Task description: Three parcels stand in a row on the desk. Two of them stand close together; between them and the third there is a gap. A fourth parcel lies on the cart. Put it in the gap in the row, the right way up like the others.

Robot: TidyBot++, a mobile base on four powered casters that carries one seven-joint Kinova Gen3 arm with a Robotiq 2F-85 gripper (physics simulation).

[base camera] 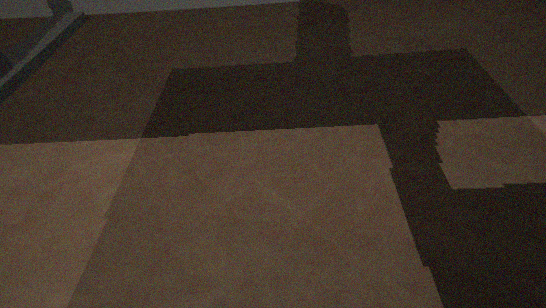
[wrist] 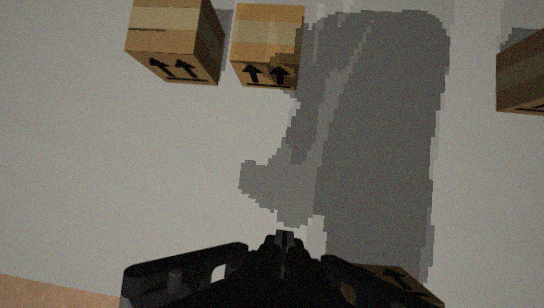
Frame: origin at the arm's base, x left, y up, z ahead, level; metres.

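Where they show: gripper, between the fingertips: point(wrist: 283, 242).
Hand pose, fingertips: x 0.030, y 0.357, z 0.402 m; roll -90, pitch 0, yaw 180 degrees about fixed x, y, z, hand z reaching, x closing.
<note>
Things, the pixels of their top centre, and the offset from my fingertips. "*": a spot on its surface instead. Level surfaces: height alone.
- third parcel, a spot on its surface: point(wrist: 522, 75) * dz +0.159, dx -0.191, dy -0.011 m
- fourth parcel, a spot on its surface: point(wrist: 382, 272) * dz -0.021, dx -0.087, dy -0.020 m
- pale desk top, height of its surface: dy -0.034 m
- Brown floor, height of its surface: dy -0.754 m
In the wrist view two brown taped parcels, the left one point(wrist: 165, 40) and the middle one point(wrist: 267, 42), stand close together at the upper left. The arrows on their front faces point up. A third parcel point(wrist: 522, 75) shows in part at the right edge, across a wide gap. A fourth parcel point(wrist: 382, 272), with an arrow on its visible face, is at the bottom right, mostly hidden behind the gripper's right finger; its full pose cannot be told. My gripper point(wrist: 283, 242) is shut and empty, in front of the row. No parcel shows in the base camera.
The pale desk top point(wrist: 125, 165) carries the row, with a broad arm shadow across the gap. Brown floor point(wrist: 50, 295) shows beyond the desk edge at the bottom left. In the base camera, shadows cross the floor point(base camera: 240, 210), and a grey bar-like structure point(base camera: 45, 45) is at the upper left.
</note>
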